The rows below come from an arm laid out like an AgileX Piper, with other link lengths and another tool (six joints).
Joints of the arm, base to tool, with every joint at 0 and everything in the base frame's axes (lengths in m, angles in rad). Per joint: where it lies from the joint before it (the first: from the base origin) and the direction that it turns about. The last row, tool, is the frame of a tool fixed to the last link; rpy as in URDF.
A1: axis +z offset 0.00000 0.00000 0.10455
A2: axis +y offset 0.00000 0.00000 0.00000
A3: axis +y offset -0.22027 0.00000 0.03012
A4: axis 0.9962 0 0.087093 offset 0.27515 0.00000 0.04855
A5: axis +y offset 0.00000 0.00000 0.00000
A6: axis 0.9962 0 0.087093 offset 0.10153 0.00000 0.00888
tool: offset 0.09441 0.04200 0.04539 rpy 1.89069 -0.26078 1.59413
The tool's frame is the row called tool.
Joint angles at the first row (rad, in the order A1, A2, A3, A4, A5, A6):
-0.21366 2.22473 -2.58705 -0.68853 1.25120 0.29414
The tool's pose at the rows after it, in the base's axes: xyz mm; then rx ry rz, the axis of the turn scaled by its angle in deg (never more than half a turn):
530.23 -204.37 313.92 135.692 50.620 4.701
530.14 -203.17 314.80 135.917 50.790 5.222
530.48 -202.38 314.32 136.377 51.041 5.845
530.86 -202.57 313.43 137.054 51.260 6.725
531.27 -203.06 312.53 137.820 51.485 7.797
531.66 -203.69 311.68 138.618 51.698 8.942
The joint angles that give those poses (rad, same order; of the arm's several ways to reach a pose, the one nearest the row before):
-0.21378 2.22111 -2.58727 -0.68112 1.25157 0.29421
-0.21392 2.21834 -2.58734 -0.67297 1.25202 0.29418
-0.21605 2.21783 -2.58794 -0.65984 1.25209 0.29415
-0.22166 2.21857 -2.58983 -0.64086 1.25101 0.29408
-0.22889 2.21898 -2.59116 -0.61857 1.24864 0.29419
-0.23677 2.21960 -2.59287 -0.59503 1.24616 0.29419

